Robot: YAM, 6 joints.
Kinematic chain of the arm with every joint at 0, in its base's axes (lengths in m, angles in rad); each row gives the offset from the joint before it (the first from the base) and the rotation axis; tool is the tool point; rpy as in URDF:
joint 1: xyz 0 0 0.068 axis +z
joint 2: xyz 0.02 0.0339 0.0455 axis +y
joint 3: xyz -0.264 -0.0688 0 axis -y
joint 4: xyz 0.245 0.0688 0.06 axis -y
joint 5: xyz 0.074 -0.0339 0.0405 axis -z
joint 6: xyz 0.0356 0 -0.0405 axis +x
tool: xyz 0 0 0 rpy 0 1.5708 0
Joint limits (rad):
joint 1: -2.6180..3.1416
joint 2: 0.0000..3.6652
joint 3: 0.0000..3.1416
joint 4: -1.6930..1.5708
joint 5: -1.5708..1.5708
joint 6: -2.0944..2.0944
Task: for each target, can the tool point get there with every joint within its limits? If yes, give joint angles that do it. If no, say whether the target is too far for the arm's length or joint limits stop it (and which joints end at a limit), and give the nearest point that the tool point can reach.
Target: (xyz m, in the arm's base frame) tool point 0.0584 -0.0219 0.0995
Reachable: yes | joints 0.0536 1.9462 0.2911 -1.3813 0.7775 -0.3492
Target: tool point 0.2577 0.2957 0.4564
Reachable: yes | joints 0.8386 1.6737 1.7913 -0.1913 -0.1699 0.6393
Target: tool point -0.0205 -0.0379 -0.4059
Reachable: no: joint limits stop it (at a limit: joint 2) | nearest point -0.0376 -0.0695 -0.3381 | short by 0.077 m
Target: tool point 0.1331 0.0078 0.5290
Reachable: yes | joints -0.1490 0.9541 1.1681 0.9694 -0.8828 -1.2017
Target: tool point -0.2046 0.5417 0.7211
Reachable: no: too far | nearest point -0.1568 0.4151 0.5741 | short by 0.200 m
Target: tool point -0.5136 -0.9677 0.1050
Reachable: no: too far | nearest point -0.3028 -0.5705 0.1086 | short by 0.450 m
